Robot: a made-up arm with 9 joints.
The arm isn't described. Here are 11 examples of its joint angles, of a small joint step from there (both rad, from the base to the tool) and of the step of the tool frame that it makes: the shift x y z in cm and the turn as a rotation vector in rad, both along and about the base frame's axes.
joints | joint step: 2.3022 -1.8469 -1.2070 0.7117 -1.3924 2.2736 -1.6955 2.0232 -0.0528 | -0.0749 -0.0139 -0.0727 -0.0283 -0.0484 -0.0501 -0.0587 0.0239 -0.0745
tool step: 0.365 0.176 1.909 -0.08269 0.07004 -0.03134
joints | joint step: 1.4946 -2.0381 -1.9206 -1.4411 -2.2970 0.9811 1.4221 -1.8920 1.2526 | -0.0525 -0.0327 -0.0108 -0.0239 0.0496 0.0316 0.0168 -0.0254 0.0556
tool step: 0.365 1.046 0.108 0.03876 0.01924 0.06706
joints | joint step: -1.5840 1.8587 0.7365 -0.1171 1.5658 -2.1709 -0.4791 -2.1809 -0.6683 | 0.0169 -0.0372 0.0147 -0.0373 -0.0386 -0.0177 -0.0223 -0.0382 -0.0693
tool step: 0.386 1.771 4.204 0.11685 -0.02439 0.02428
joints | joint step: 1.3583 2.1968 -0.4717 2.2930 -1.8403 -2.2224 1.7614 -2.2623 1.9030 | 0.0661 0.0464 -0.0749 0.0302 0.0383 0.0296 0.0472 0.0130 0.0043
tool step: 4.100 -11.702 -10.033 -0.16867 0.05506 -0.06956
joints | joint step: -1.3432 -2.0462 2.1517 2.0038 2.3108 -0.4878 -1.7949 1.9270 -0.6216 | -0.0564 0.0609 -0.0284 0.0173 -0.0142 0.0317 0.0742 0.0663 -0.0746
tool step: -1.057 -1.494 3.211 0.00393 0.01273 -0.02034
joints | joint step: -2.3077 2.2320 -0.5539 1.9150 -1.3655 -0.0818 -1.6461 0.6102 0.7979 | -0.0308 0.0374 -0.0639 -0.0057 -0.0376 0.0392 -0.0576 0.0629 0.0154
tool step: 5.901 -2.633 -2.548 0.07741 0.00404 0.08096
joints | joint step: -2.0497 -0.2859 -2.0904 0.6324 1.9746 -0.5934 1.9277 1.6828 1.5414 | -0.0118 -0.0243 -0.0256 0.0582 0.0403 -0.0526 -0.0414 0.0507 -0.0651
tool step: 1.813 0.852 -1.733 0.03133 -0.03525 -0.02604
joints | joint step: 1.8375 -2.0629 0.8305 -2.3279 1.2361 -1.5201 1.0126 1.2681 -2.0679 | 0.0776 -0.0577 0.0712 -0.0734 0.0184 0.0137 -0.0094 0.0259 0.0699
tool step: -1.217 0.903 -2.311 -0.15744 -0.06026 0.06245
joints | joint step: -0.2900 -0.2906 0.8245 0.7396 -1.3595 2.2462 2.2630 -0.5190 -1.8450 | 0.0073 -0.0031 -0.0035 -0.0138 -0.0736 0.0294 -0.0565 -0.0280 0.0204
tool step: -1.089 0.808 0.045 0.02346 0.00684 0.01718
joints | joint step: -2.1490 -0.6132 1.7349 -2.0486 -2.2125 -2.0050 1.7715 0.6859 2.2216 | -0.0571 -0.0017 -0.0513 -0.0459 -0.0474 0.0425 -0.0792 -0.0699 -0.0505
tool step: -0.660 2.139 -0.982 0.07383 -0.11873 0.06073
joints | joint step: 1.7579 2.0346 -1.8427 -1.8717 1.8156 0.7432 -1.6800 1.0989 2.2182 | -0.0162 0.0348 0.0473 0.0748 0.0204 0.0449 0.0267 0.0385 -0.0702
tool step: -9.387 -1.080 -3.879 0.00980 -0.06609 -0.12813
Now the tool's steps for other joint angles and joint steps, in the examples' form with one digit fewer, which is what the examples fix.
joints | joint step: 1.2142 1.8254 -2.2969 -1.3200 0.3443 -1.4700 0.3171 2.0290 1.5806 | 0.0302 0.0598 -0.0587 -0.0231 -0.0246 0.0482 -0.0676 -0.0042 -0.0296
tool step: -0.06 -0.26 -1.54 -0.1471 -0.0468 0.0064
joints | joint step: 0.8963 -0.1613 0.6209 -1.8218 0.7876 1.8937 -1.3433 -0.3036 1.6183 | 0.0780 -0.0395 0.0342 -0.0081 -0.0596 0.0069 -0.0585 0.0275 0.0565
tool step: -0.24 -6.15 -5.42 -0.0992 -0.0632 -0.0225
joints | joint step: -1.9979 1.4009 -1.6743 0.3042 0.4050 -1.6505 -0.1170 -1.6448 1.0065 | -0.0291 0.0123 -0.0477 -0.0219 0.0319 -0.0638 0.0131 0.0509 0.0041
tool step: 5.40 -3.03 -1.35 0.0776 0.0979 0.0881
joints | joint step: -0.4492 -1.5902 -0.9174 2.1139 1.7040 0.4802 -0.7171 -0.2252 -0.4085 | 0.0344 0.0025 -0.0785 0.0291 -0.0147 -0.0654 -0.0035 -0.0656 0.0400
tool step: -0.50 2.56 -0.73 0.0383 0.0174 0.0868
